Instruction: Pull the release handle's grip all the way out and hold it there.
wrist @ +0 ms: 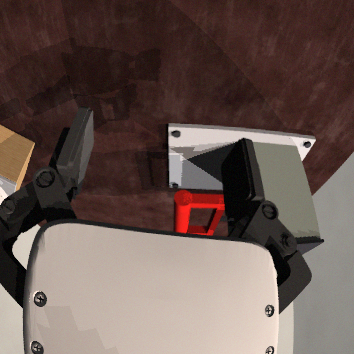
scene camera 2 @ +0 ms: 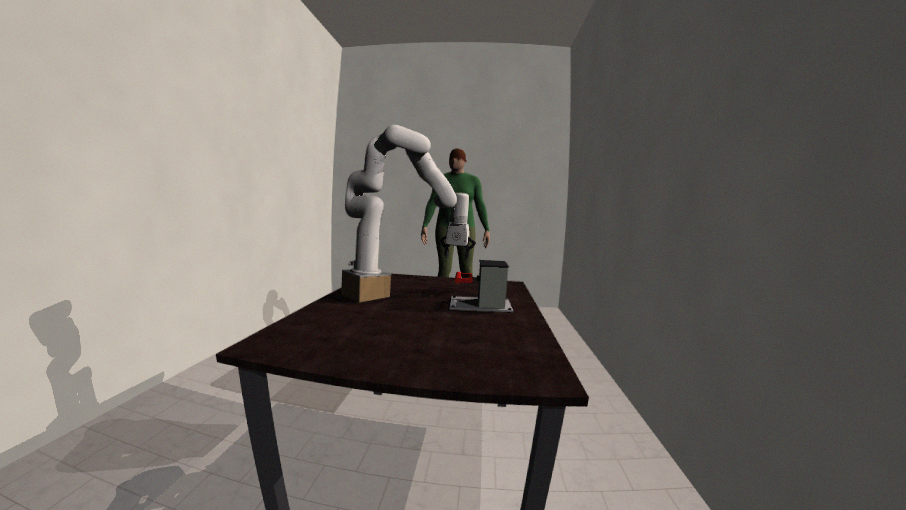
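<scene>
The red release handle [scene camera 2: 459, 278] [wrist: 182, 215] sticks out from the left side of the grey-green box [scene camera 2: 492, 286] [wrist: 286, 185]; its grip bar is at the outer end. In the wrist view, my palm cover hides the lower part of the handle. The box stands upright on a light metal plate [scene camera 2: 461, 308] [wrist: 225, 135]. My gripper [scene camera 2: 457, 250] [wrist: 163, 136] is open and empty, pointing down above the handle and apart from it. In the wrist view, the right finger overlaps the box and the handle's inner end.
The dark table [scene camera 2: 412, 345] [wrist: 200, 40] carries the box and plate. A wooden block [scene camera 2: 374, 288] [wrist: 12, 156] under the arm's base stands to the left. A person in green [scene camera 2: 467, 184] stands behind the table. The box rises to the right of the gripper.
</scene>
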